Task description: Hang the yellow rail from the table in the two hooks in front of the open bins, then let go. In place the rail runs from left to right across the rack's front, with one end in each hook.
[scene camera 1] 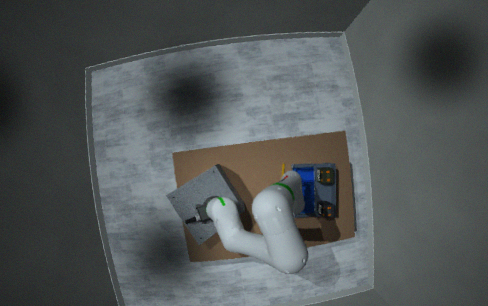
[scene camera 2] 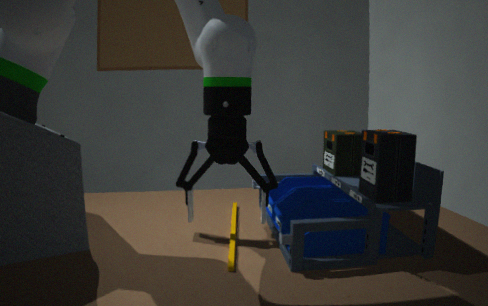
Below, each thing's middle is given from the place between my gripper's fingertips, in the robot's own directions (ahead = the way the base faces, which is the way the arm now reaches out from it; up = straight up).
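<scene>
My gripper: 31 cm short of the green box [scene camera 2: 342,149], 4 cm to the right of it, 12 cm below it.
</scene>
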